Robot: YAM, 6 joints.
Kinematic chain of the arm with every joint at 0, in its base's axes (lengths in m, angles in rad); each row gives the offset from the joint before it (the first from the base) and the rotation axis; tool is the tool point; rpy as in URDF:
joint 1: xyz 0 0 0.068 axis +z
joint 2: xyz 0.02 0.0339 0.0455 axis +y
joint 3: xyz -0.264 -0.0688 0 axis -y
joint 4: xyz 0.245 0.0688 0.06 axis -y
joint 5: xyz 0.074 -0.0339 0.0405 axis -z
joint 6: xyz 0.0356 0 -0.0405 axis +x
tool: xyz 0 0 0 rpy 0 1.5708 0
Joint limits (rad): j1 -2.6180..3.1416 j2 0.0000..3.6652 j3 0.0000..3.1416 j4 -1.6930..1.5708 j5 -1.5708..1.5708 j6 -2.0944..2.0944
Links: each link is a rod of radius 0.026 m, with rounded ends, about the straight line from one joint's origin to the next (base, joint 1, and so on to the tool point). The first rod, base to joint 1, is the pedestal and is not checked.
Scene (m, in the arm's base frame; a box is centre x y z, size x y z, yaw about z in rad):
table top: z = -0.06
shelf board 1: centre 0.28 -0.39 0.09 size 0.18 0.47 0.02 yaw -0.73
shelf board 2: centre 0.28 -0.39 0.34 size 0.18 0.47 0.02 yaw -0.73
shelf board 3: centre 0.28 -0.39 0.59 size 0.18 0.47 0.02 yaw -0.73
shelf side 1: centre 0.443 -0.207 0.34 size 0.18 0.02 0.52 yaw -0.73
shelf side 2: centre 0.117 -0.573 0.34 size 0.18 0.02 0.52 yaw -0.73
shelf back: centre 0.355 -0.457 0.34 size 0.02 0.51 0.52 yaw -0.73
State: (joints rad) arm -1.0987 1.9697 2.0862 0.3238 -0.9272 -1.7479
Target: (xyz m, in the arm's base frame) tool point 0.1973 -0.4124 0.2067
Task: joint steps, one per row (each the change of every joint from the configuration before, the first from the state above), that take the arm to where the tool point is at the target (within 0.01 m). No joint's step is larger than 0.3 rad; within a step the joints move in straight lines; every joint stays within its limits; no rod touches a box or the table.
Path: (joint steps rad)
1: -0.1009 -0.2922 -0.2899 -0.0936 -0.0608 0.0000
2: -0.1009 -0.2922 -0.2900 -0.0936 -0.0609 0.0000
3: -0.0519 0.1037 -0.2974 -0.1077 -0.0035 0.0000
4: -0.0519 0.1037 -0.2974 -0.1076 -0.0036 0.0000
5: 0.1074 0.2271 0.2524 0.1014 0.0359 0.0000
6: 0.1074 0.2271 0.2525 0.1014 0.0359 0.0000

